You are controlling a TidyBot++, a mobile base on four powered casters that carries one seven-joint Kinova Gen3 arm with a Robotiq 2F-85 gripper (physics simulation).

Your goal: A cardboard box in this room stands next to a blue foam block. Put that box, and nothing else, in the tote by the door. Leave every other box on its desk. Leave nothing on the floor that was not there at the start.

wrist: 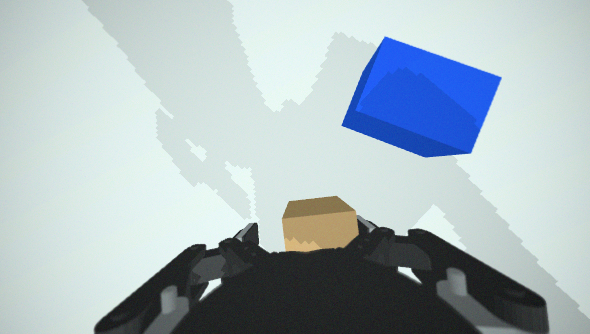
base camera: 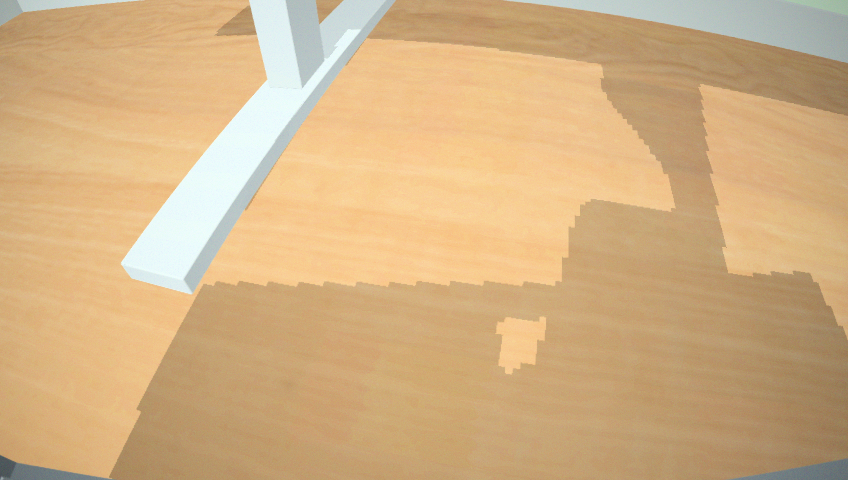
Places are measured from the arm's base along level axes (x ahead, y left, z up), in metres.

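Pixels of known places: gripper, fingertip midpoint: point(wrist: 304, 229).
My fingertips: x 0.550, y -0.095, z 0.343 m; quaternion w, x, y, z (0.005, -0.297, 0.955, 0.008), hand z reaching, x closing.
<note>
Behind a point stands the place of what it marks.
The cardboard box point(wrist: 320, 229) @(x 0.549, y -0.113, z 0.384 m), a small tan box, stands on a white desk top point(wrist: 60, 165) @(x 0.812, y -0.013, z 0.324 m) in the wrist view, at the lower middle. Its near part is hidden behind the gripper body. My gripper point(wrist: 304, 229) @(x 0.550, y -0.095, z 0.343 m) is open, with its fingers either side of the box as seen from above. The right finger overlaps or borders the box's right edge in the picture; a gap shows at the left finger. Whether the right finger touches cannot be told. The blue foam block point(wrist: 425, 95) @(x 0.527, y -0.236, z 0.369 m) lies apart from the box, at the upper right. The tote does not show in either view.
In the base camera view a white desk leg point(base camera: 285, 44) @(x 0.651, y 0.174, z -0.306 m) rises from a long white foot point(base camera: 208, 184) @(x 0.468, y 0.233, z -0.371 m) on the wooden floor point(base camera: 416, 148) @(x 0.547, y 0.014, z -0.396 m), at the left. A pale wall point(base camera: 743, 29) @(x 0.926, y -0.615, z -0.377 m) runs along the back right. Shadows fall across the floor and the desk top.
</note>
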